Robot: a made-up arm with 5 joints.
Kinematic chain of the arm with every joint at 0, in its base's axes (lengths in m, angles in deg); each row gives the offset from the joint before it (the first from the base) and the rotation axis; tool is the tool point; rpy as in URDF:
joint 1: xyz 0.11 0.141 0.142 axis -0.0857 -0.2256 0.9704
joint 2: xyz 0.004 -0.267 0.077 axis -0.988 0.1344 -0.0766
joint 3: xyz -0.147 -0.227 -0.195 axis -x
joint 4: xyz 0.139 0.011 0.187 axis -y
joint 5: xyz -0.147 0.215 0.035 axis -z
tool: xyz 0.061 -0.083 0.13 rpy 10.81 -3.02 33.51
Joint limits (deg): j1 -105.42..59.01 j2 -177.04..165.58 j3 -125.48..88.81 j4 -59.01..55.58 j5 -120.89..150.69
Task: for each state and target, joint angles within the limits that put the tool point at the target. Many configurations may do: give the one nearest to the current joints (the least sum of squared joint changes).
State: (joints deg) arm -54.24 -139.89 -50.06 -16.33 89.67
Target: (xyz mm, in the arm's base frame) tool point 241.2 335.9 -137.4
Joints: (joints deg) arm -49.79 -151.66 -75.56 -15.87 91.65
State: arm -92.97 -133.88 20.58 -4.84 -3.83
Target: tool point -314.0 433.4 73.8
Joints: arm -105.42 -82.09 -30.29 7.95 42.63
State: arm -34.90 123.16 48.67 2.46 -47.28
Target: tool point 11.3 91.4 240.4
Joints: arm -43.71 102.76 0.15 13.76 -31.14
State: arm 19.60 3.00 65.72 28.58 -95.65
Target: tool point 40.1 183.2 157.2
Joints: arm 4.04 -34.39 53.84 -2.06 -93.07
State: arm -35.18 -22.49 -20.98 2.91 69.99
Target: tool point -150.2 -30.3 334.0
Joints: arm -25.06 -12.79 21.06 -5.69 64.43
